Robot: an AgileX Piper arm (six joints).
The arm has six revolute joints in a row. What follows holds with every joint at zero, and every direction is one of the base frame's.
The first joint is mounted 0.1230 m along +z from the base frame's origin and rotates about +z.
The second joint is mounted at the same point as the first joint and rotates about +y.
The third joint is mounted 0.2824 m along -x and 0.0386 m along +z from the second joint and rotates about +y.
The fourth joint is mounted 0.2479 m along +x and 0.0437 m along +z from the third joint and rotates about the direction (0.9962, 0, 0.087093).
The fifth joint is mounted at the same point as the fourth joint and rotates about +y.
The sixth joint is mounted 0.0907 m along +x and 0.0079 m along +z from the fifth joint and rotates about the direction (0.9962, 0, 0.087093).
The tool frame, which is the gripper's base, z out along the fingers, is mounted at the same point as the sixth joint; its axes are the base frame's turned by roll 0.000, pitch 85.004 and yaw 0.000 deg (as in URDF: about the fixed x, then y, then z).
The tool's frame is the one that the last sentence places.
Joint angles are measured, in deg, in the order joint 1, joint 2, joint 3, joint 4, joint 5, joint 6. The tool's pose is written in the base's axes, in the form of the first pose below.
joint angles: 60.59 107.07 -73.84 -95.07 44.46 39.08
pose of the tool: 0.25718 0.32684 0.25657 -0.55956 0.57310 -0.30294 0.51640
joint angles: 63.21 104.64 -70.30 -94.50 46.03 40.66
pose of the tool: 0.23666 0.32375 0.25624 -0.56158 0.57457 -0.29518 0.51707
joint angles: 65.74 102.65 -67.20 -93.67 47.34 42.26
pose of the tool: 0.21794 0.32093 0.25435 -0.56375 0.57760 -0.28554 0.51675
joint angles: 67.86 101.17 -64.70 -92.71 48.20 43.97
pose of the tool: 0.20275 0.31838 0.25143 -0.56474 0.58313 -0.27398 0.51572
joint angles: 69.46 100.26 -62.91 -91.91 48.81 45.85
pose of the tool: 0.19175 0.31656 0.24821 -0.56300 0.59047 -0.26280 0.51509
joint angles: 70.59 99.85 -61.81 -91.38 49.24 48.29
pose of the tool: 0.18442 0.31589 0.24528 -0.55633 0.60072 -0.25047 0.51663
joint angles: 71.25 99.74 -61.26 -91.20 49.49 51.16
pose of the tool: 0.18036 0.31597 0.24335 -0.54516 0.61265 -0.23729 0.52072
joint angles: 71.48 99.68 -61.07 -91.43 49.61 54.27
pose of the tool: 0.17901 0.31609 0.24314 -0.53028 0.62470 -0.22394 0.52764
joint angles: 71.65 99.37 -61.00 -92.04 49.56 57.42
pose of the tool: 0.17788 0.31628 0.24532 -0.51464 0.63423 -0.20876 0.53789
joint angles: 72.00 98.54 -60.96 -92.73 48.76 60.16
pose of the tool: 0.17492 0.31699 0.25042 -0.50332 0.63959 -0.18703 0.55009
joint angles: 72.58 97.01 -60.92 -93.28 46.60 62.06
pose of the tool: 0.16911 0.31832 0.25881 -0.50078 0.63941 -0.15526 0.56238
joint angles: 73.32 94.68 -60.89 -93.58 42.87 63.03
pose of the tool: 0.16032 0.31960 0.27102 -0.50715 0.63300 -0.11237 0.57401
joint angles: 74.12 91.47 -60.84 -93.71 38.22 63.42
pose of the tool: 0.14916 0.31881 0.28797 -0.51638 0.62068 -0.06199 0.58674
